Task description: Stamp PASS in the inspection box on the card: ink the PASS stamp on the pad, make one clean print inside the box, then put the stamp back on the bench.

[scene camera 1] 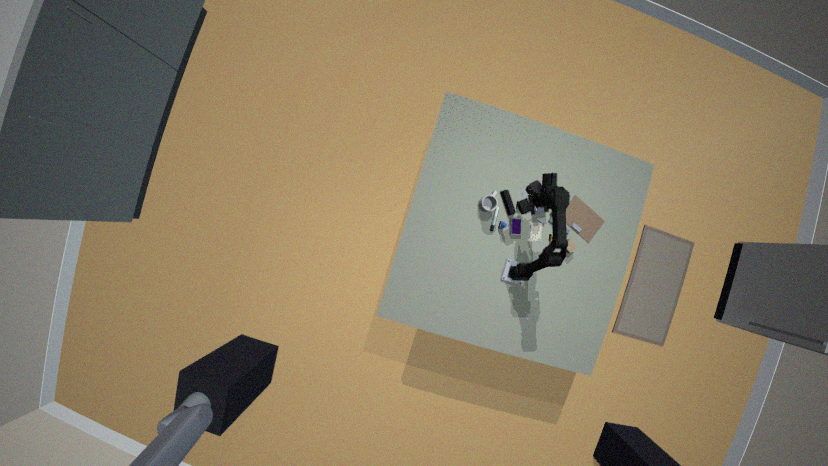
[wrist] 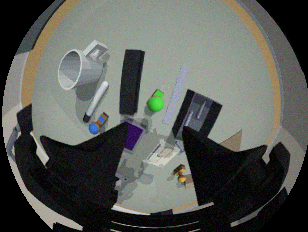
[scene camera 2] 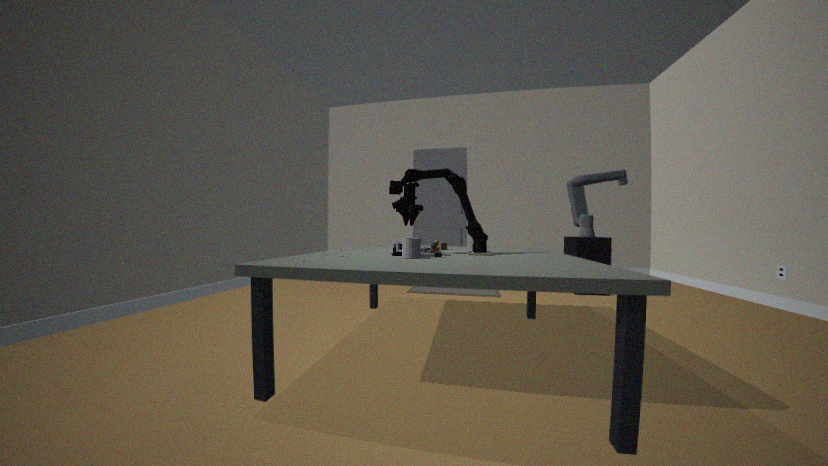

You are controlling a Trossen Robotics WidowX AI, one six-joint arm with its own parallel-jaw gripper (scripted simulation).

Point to a brown board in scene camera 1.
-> At 580, 217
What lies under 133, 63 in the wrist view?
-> A long black block.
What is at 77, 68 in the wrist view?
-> A white mug.
